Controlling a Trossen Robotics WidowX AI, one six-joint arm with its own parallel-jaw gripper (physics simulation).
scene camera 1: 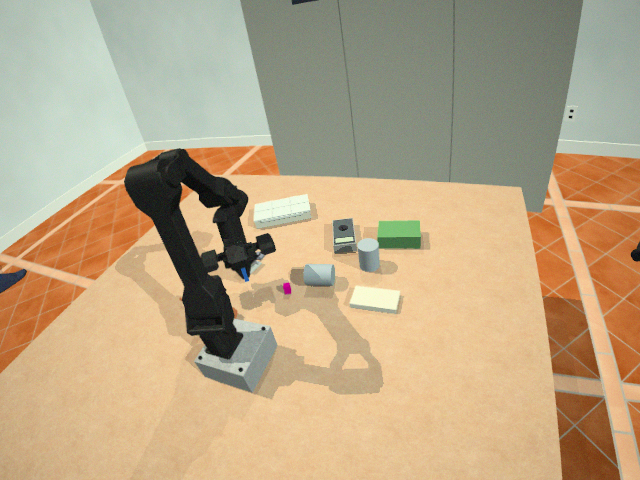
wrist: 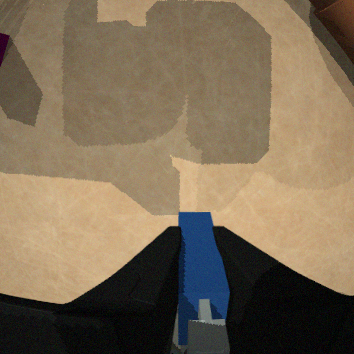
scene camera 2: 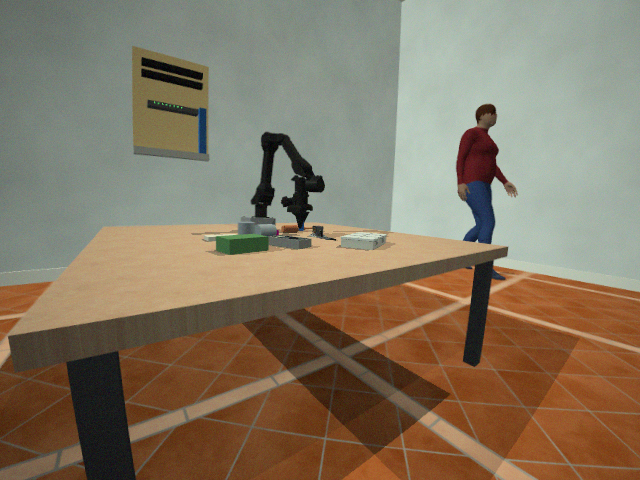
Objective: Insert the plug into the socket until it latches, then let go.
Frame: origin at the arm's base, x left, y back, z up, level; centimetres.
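Seen in the pictures: gripper, between the fingertips: (scene camera 1: 246, 277) (wrist: 195, 237) (scene camera 2: 300, 228); arm's base, origin of its link: (scene camera 1: 224, 343) (scene camera 2: 260, 217).
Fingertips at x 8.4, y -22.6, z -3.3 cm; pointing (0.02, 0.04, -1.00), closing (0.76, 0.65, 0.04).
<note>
Offsets run from my fingertips to a thing's top centre. "*": to the spot under its first point. Level surfaces: height alone.
My gripper (scene camera 1: 244, 268) (scene camera 2: 301, 222) (wrist: 195, 237) points down and is shut on the blue plug @[dz +5.6, dx +0.3, dy -0.4 cm] (scene camera 1: 246, 276) (scene camera 2: 301, 227) (wrist: 196, 260). The plug is held a little above the table; its blue end sticks out past the fingertips, and a grey part shows at the bottom of the wrist view. The socket, a small dark grey block on a pale plate @[dz -2.8 cm] (scene camera 1: 256, 267), stands close beside the gripper and is partly hidden by it in scene camera 1. The socket also shows in scene camera 2 (scene camera 2: 317, 230), apart from the plug. It does not show in the wrist view.
A magenta cube @[dz -0.5, dx -11.8, dy -0.2 cm] (scene camera 1: 286, 288) (wrist: 3, 49), a lying grey cylinder @[dz +2.4, dx -19.2, dy -5.3 cm] (scene camera 1: 318, 274), an upright one @[dz +3.9, dx -30.0, dy -14.0 cm] (scene camera 1: 368, 255) and a cream block @[dz -1.6, dx -34.4, dy -1.6 cm] (scene camera 1: 375, 299) are right of the gripper. Behind are a white box @[dz +0.4, dx +5.2, dy -33.9 cm] (scene camera 1: 282, 210), a grey device @[dz -0.1, dx -19.7, dy -24.4 cm] (scene camera 1: 344, 233) and a green block @[dz +0.9, dx -35.9, dy -26.2 cm] (scene camera 1: 399, 235). An orange-brown object @[* dz -1.1, dx +0.8, dy +9.7 cm] (scene camera 2: 290, 228) (wrist: 341, 20) lies near the arm's base.
</note>
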